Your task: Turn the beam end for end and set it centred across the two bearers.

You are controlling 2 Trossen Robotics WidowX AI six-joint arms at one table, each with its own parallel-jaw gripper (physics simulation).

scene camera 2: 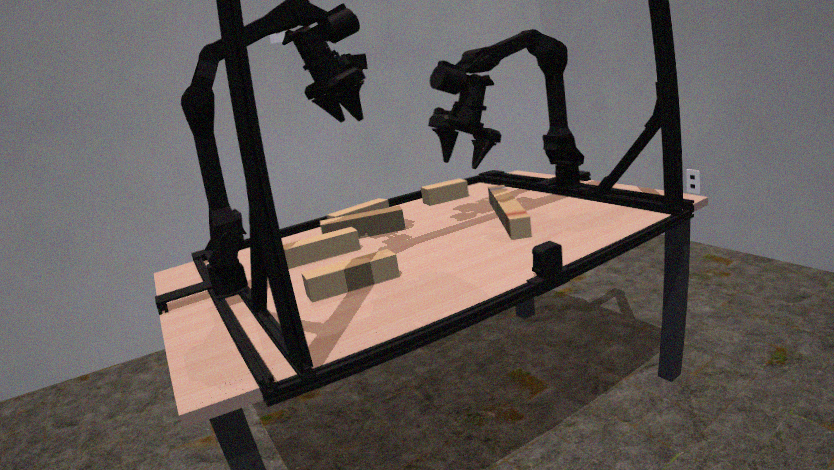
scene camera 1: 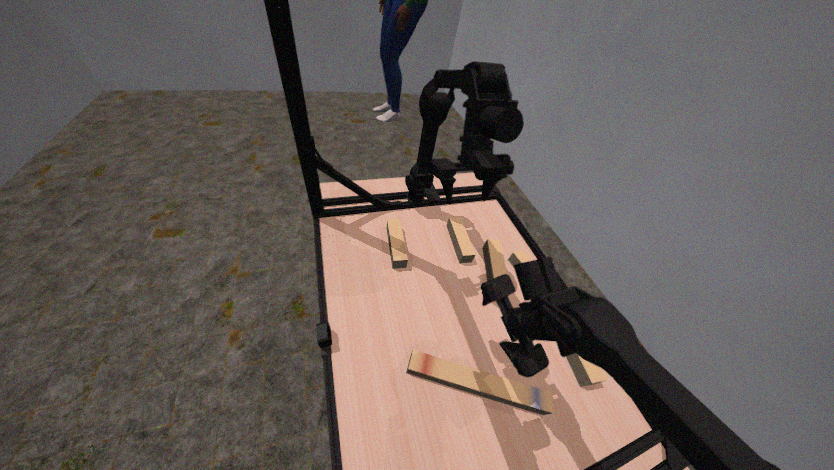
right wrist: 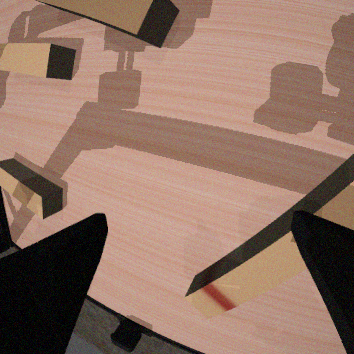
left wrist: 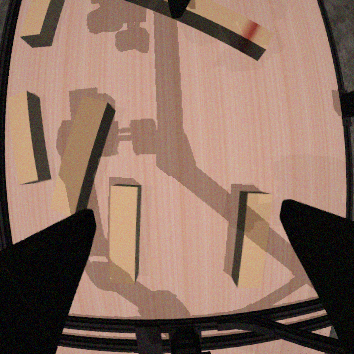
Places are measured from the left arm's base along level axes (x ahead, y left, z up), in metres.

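Pixels of known places: left gripper, fingertip midpoint: [scene camera 2: 351,120] [scene camera 1: 466,202] [left wrist: 188,214]; right gripper, fingertip midpoint: [scene camera 2: 460,165] [scene camera 1: 492,323] [right wrist: 201,222] [left wrist: 168,0]; left arm's base, origin of the base link: [scene camera 2: 230,291] [scene camera 1: 415,197] [left wrist: 184,338]; right arm's base, origin of the base link: [scene camera 2: 568,185].
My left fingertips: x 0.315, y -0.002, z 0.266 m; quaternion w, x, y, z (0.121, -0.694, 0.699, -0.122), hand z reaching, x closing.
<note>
For each thing: its top centre in the pictures, then the offset to it from my left fingertips.
- long beam, middle of its top: [right wrist: 318,236] [scene camera 2: 506,199] [scene camera 1: 481,380] 0.339 m ahead, 0.035 m right, 0.241 m down
- slanted block, middle of its top: [left wrist: 75,155] [scene camera 2: 360,215] [scene camera 1: 498,263] 0.054 m ahead, 0.166 m left, 0.235 m down
- shorter block, middle of its top: [left wrist: 20,136] [scene camera 2: 357,207] [scene camera 1: 534,270] 0.099 m ahead, 0.281 m left, 0.241 m down
The long beam [scene camera 1: 455,373] [scene camera 2: 507,209] [left wrist: 225,22] [right wrist: 265,265] lies flat and slantwise on the table. In scene camera 1 its red band is near its left end and its blue band near its right end. Two roughly parallel blocks, seemingly the bearers, lie apart: one bearer [scene camera 1: 396,242] [scene camera 2: 350,275] [left wrist: 256,235] and the other bearer [scene camera 1: 459,239] [scene camera 2: 320,246] [left wrist: 123,230]. My left gripper [scene camera 1: 468,195] [scene camera 2: 350,116] [left wrist: 188,214] is open and empty, high above the bearers' end. My right gripper [scene camera 1: 507,335] [scene camera 2: 461,162] [right wrist: 201,222] is open and empty, above the table near the beam.
A slanted block [scene camera 1: 493,256] [scene camera 2: 370,221] [left wrist: 85,150] lies beside the second bearer. A shorter block [scene camera 1: 521,256] [left wrist: 22,137] is beyond it. Another block [scene camera 1: 585,370] [scene camera 2: 444,191] [left wrist: 40,17] lies near the right arm. A black upright [scene camera 1: 291,99] stands at the table corner.
</note>
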